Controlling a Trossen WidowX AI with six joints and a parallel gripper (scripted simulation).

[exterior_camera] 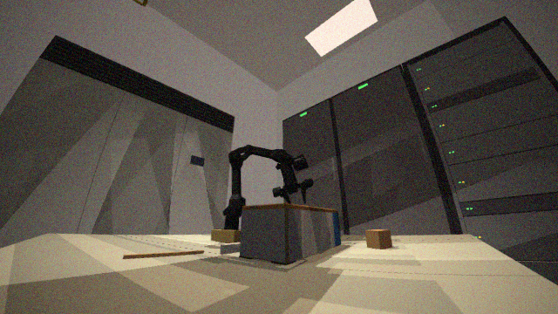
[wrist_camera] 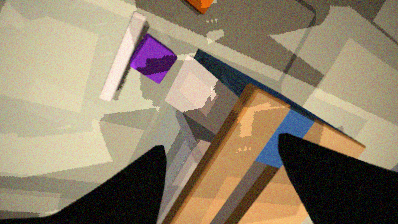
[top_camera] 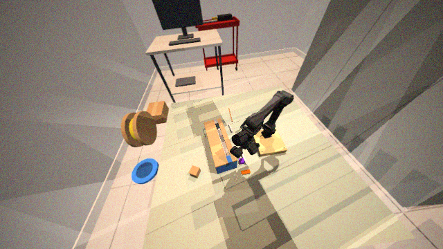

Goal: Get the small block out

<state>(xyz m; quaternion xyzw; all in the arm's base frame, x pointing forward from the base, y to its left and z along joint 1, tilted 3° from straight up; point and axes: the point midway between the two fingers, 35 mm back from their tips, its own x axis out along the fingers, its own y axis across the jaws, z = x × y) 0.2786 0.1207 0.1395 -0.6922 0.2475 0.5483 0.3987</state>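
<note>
My gripper tip is 14 cm above the purple block and 2 cm past it. Also, from my gripper tip: long box (16 cm to the right, 9 cm below, 5 cm ahead); then thin rod (48 cm to the right, 15 cm below, 10 cm behind); then orange flat piece (15 cm below, 8 cm to the left, 3 cm behind).
</note>
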